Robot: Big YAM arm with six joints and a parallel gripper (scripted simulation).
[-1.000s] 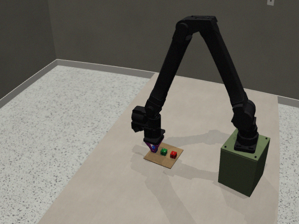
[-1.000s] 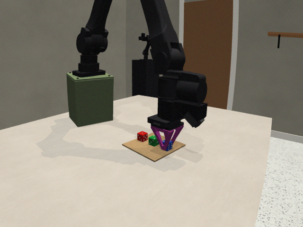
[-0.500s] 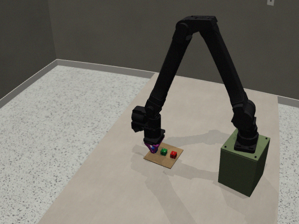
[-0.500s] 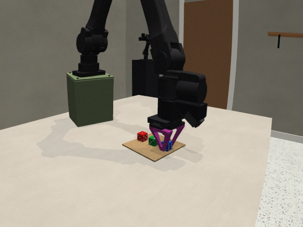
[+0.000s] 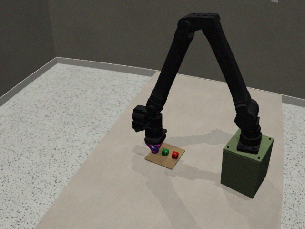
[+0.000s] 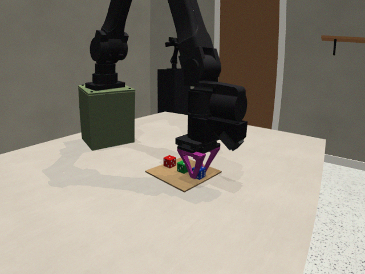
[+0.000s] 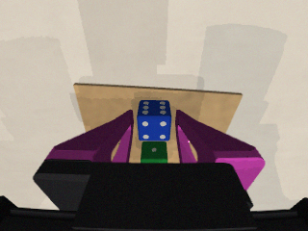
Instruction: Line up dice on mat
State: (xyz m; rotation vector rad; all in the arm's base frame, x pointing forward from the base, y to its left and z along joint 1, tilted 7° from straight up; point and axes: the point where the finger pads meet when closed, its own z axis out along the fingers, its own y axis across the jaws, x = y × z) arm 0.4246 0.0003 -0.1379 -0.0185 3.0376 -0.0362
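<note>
The blue die is right at my hand. Also, from my hand: tan mat (50 mm behind, 10 mm below); then red die (100 mm behind); then green die (50 mm behind).
</note>
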